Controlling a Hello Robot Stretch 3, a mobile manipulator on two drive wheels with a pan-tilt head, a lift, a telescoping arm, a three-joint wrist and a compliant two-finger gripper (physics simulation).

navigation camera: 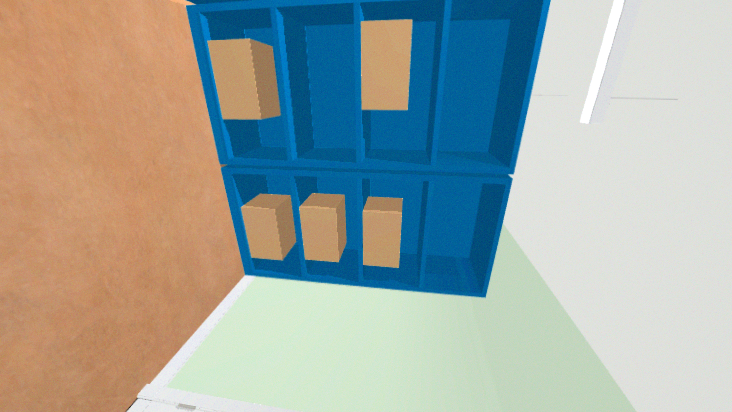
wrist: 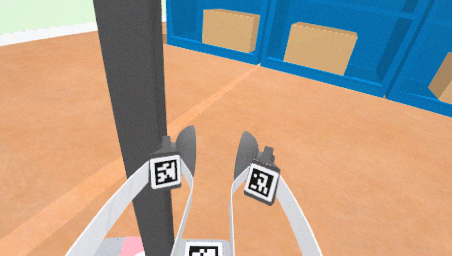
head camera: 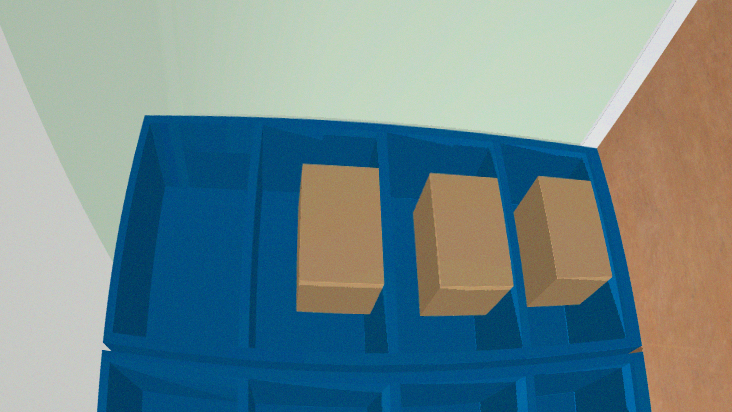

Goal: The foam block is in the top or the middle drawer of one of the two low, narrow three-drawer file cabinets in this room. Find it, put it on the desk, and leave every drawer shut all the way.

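Places are measured from the robot's base along level axes (x back, y right, z up), in millimetres.
Where they show: gripper, fingertip midpoint: (wrist: 217, 145).
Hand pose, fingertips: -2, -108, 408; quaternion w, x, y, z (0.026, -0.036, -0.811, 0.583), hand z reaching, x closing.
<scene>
After its pixels a point has its place, as x, y, z.
My gripper (wrist: 217, 145) @[-2, -108, 408] shows in the wrist view at the lower middle. Its two fingertips stand apart with floor visible between them, so it is open and empty. A dark post stands just left of the fingers. The foam block, the desk and the two low file cabinets cannot be made out in the head, navigation or wrist view.
Blue shelf units (head camera: 381, 360) @[-1231, -1224, 1014] (navigation camera: 366, 171) @[-1235, -1261, 1018] (wrist: 325, 80) stand against the green wall (head camera: 358, 61) @[-1872, -503, 1106] (navigation camera: 358, 348) @[-1764, -313, 1047], with tan boxes (head camera: 340, 225) (navigation camera: 386, 63) (wrist: 320, 47) in several compartments. Brown floor (head camera: 681, 204) @[-1342, -684, 0] (navigation camera: 102, 204) @[-793, -583, 0] (wrist: 300, 130) @[-425, -773, 1] lies beside them.
</scene>
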